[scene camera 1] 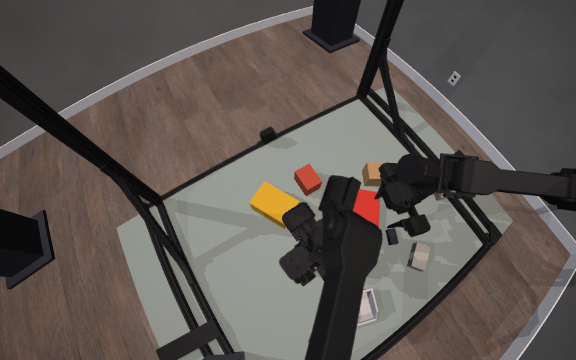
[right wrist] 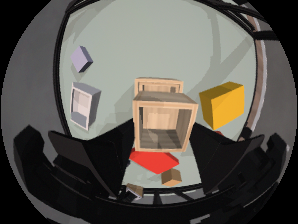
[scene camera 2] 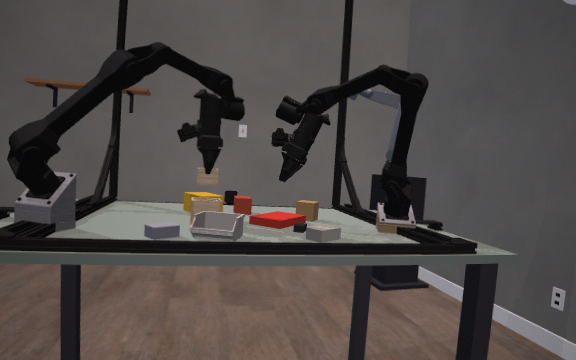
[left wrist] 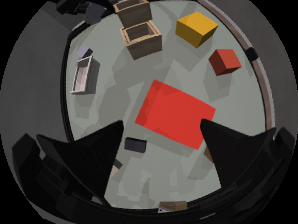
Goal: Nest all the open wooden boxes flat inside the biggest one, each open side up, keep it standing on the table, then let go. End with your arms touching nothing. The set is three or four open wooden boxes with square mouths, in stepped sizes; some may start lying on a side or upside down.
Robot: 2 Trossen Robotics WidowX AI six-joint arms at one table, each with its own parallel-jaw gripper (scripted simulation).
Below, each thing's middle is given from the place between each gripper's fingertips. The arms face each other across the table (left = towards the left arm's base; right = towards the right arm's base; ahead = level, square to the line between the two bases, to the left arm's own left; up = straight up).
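The small wooden box (right wrist: 163, 121) is 5 cm below my right hand. Counting from that same right hand, I find the yellow block (scene camera 1: 272, 203) 18 cm behind, 14 cm below and 1 cm to the left, while the grey bin (right wrist: 80, 108) is 20 cm ahead, 14 cm below and likewise 1 cm to the left. The red slab (scene camera 2: 279, 220) is 21 cm to the left of my right hand and 16 cm below it.
From my left hand (scene camera 1: 381, 212), the small wooden box is 22 cm to the right, 4 cm behind and 4 cm below. The red slab is 15 cm below my left hand, 4 cm behind it and 1 cm to the right of it. Still counting from my left hand, I see that the yellow block is 21 cm behind, 21 cm to the right and 13 cm below, and that the grey bin is 16 cm ahead, 20 cm to the right and 13 cm below.
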